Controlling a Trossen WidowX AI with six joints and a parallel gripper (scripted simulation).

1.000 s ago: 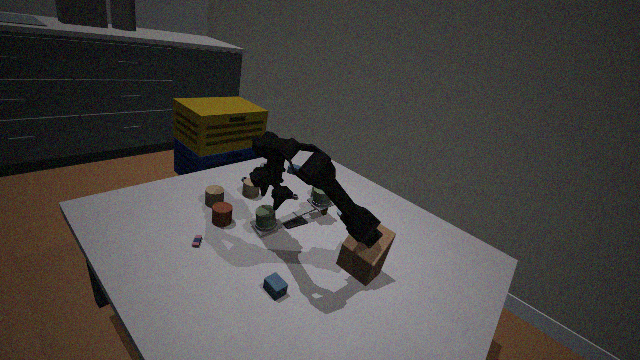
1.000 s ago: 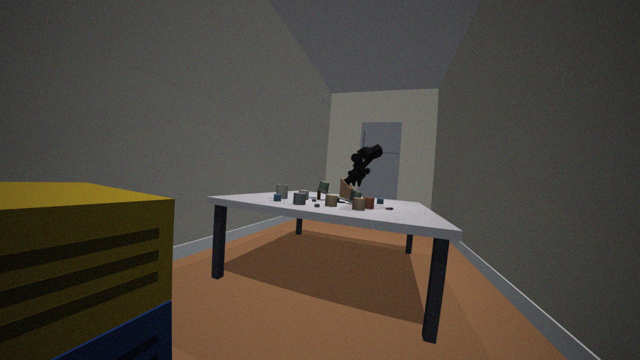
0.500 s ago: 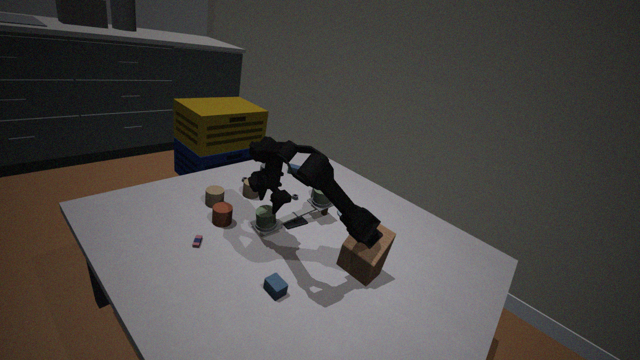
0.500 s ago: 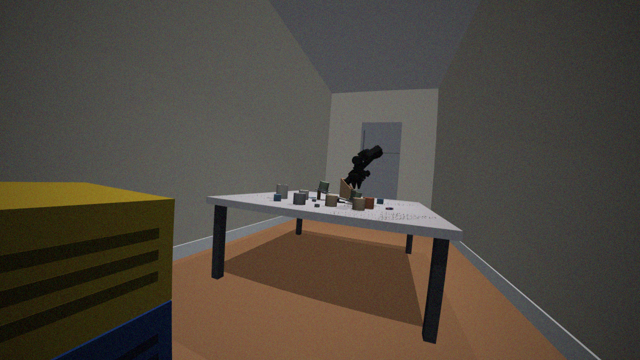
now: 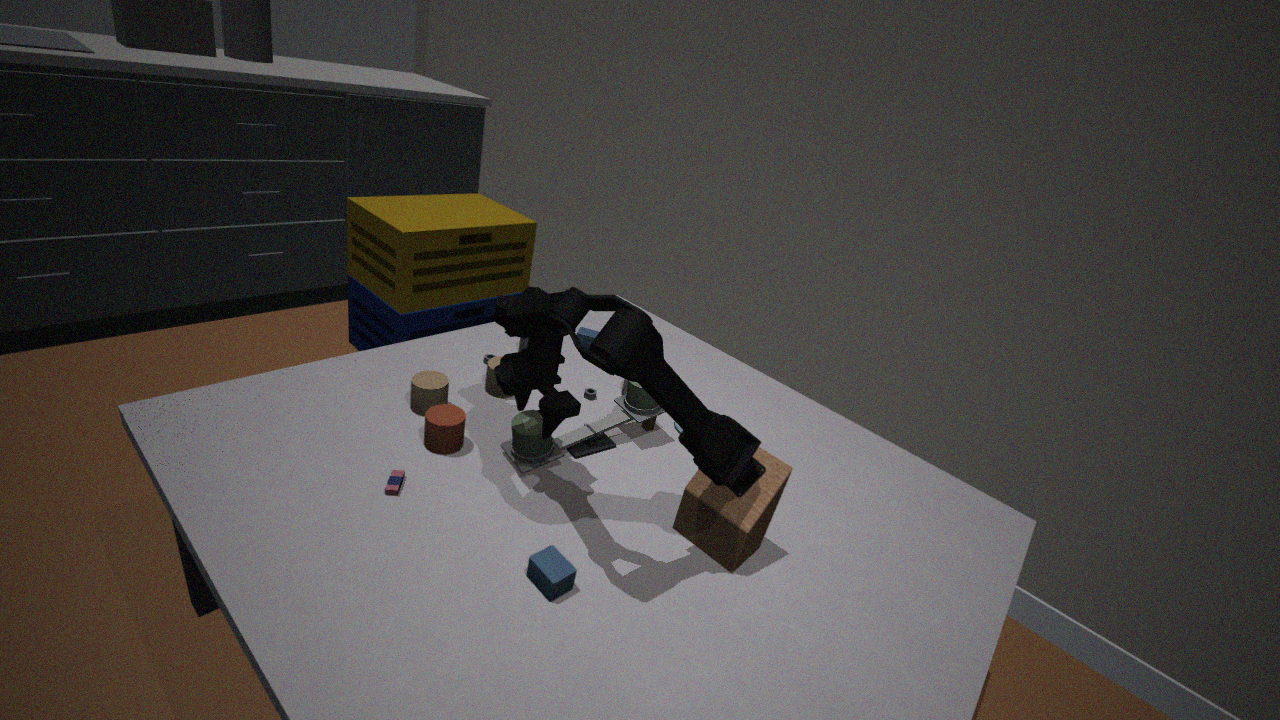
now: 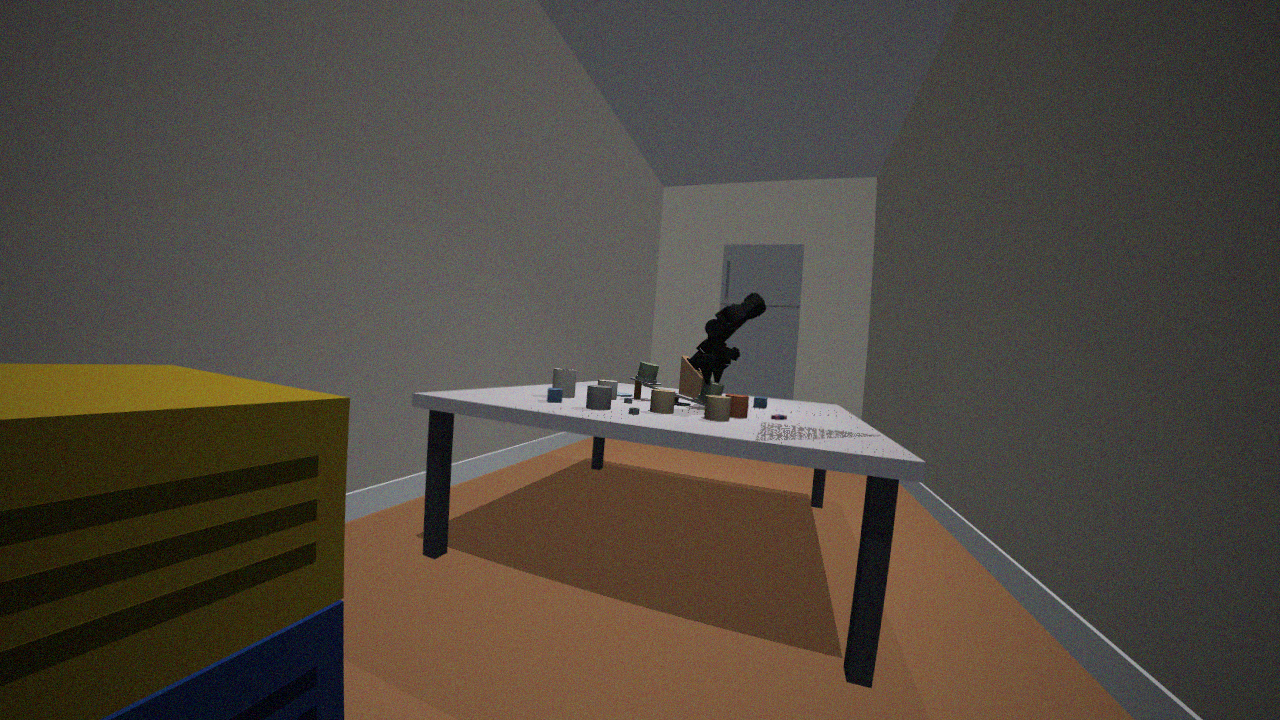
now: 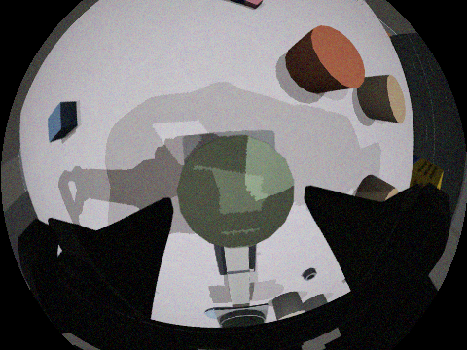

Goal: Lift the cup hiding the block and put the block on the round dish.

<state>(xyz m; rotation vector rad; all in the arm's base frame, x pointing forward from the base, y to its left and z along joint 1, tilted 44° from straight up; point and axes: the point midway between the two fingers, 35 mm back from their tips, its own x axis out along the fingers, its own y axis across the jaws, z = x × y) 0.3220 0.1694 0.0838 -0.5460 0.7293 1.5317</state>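
Now: the cup 20 mm to the left of my gripper tip and 20 mm below it. The rest, counted from my gripper tip: red-brown cylinder (130 mm ahead, 120 mm to the left, 50 mm below); balance (140 mm to the right, 50 mm below, 10 mm behind); red-and-blue piece (230 mm to the left, 80 mm below, 40 mm ahead).
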